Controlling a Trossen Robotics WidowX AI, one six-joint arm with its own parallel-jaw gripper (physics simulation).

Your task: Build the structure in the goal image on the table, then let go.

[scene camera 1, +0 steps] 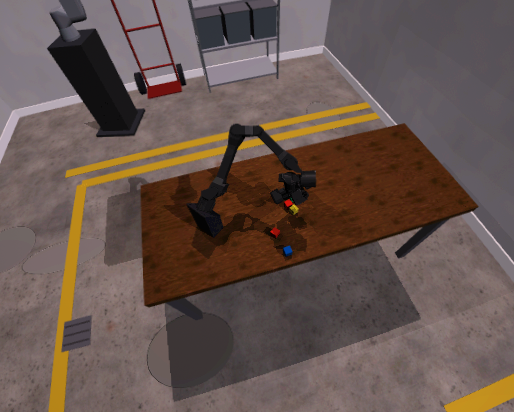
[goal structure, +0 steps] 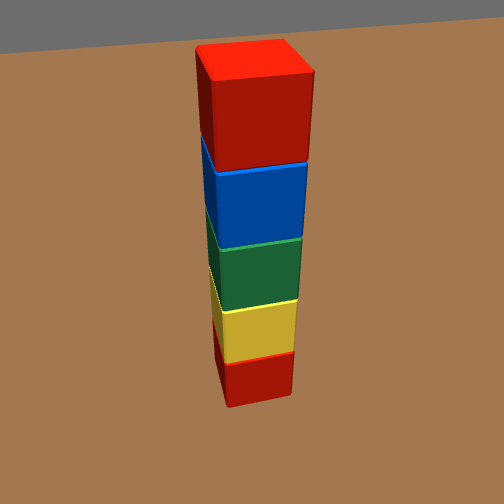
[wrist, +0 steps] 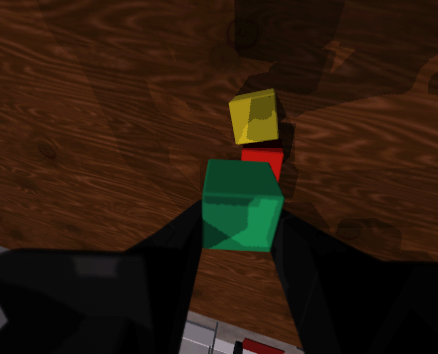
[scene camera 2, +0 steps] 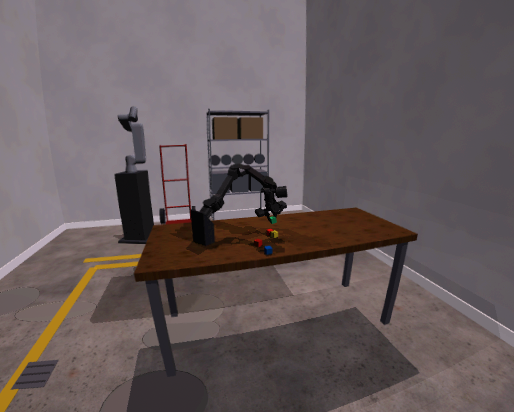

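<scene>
My gripper is shut on a green cube and holds it above the table. In the wrist view the green cube partly hides a red cube. A yellow cube is close beside that red cube, slightly turned, with a narrow dark gap between them in the wrist view. Another red cube lies apart, nearer the table's front edge. A blue cube lies closest to the front edge.
The wooden table carries the arm's dark base on its left part. A black pedestal, a red hand truck and a shelf rack stand behind the table.
</scene>
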